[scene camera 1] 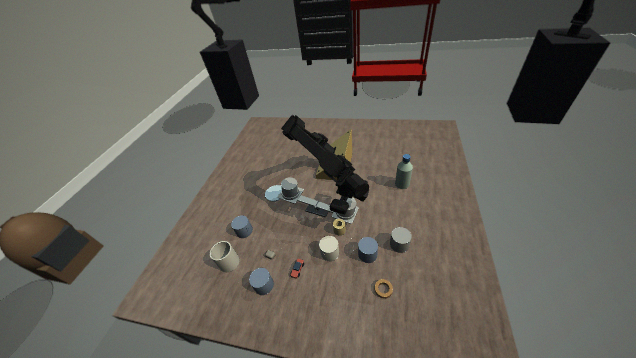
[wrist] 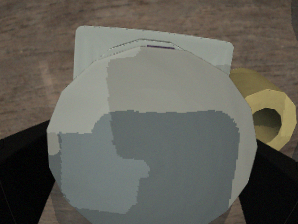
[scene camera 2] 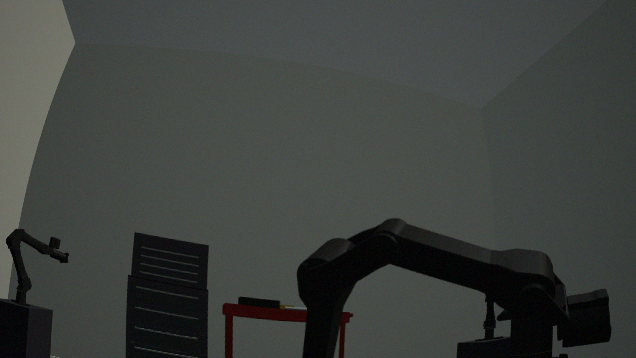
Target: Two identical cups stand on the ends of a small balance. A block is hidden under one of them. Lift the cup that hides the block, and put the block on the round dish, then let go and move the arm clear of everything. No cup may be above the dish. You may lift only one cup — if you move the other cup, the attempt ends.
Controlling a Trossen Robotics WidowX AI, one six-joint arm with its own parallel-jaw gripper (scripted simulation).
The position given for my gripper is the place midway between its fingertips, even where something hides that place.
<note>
In view: my gripper (wrist: pixel 151 133), a grey cup (wrist: pixel 153 127) and a small balance (wrist: pixel 92 43).
Scene camera 2 misses the small balance: it is out of frame.
</note>
